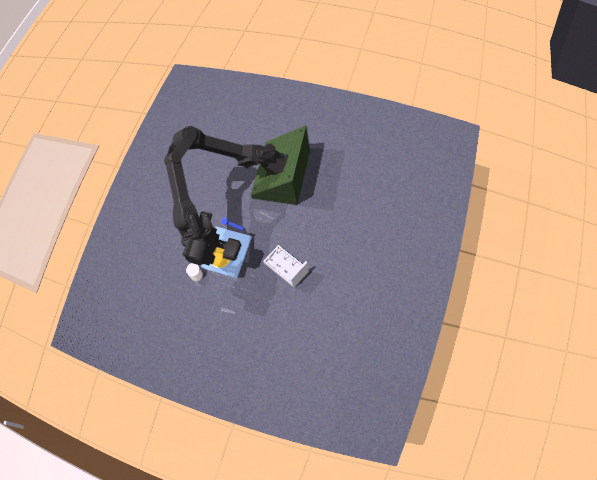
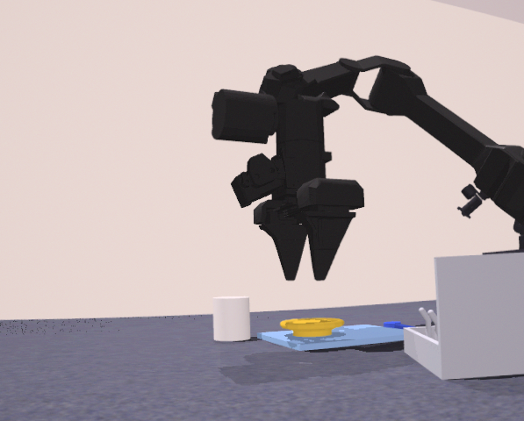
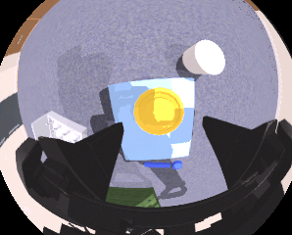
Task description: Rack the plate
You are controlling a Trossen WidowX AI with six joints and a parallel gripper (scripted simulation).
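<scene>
Now: the yellow plate 10 mm behind my gripper tip and 50 mm below it. The rest, counted from my gripper tip: dish rack (30 mm behind, 220 mm to the left, 40 mm below); then white cup (70 mm ahead, 60 mm to the right, 40 mm below); then blue spoon (130 mm behind, 10 mm to the right, 60 mm below).
</scene>
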